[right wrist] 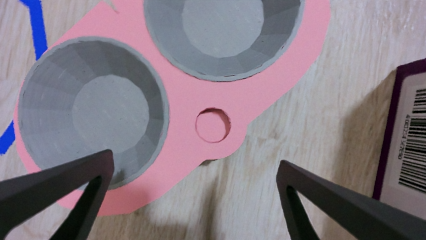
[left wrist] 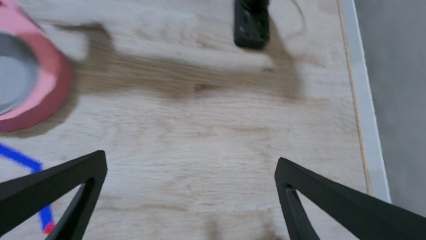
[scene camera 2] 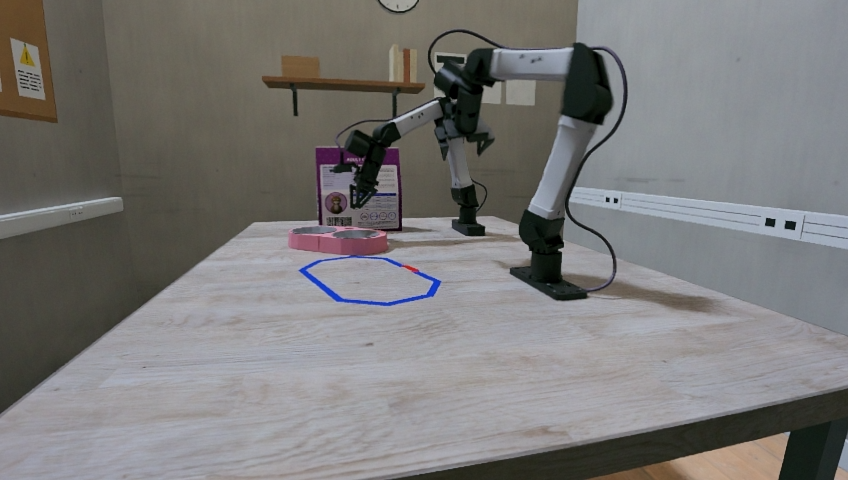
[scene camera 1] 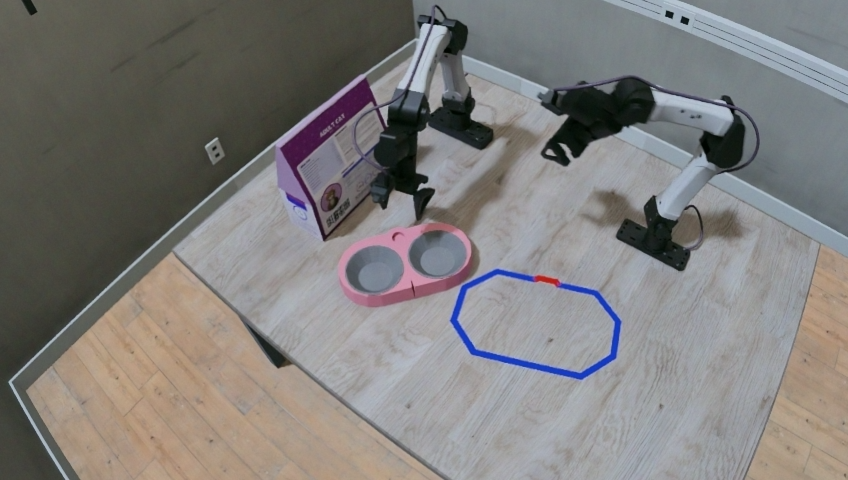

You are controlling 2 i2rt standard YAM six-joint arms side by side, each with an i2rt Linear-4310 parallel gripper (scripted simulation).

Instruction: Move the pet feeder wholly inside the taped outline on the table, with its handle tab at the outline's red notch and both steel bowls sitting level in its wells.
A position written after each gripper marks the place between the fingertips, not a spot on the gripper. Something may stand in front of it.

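A pink pet feeder (scene camera 1: 412,285) is visible in the robot's scene, and it appears as well in scene camera 2 (scene camera 2: 326,243) and in the right wrist view (right wrist: 209,119). The left gripper (scene camera 2: 460,156) can be seen too, both in scene camera 1 (scene camera 1: 553,142) and in the left wrist view (left wrist: 194,163). As for the right gripper (scene camera 2: 355,208), the right wrist view (right wrist: 198,164) shows it as well.
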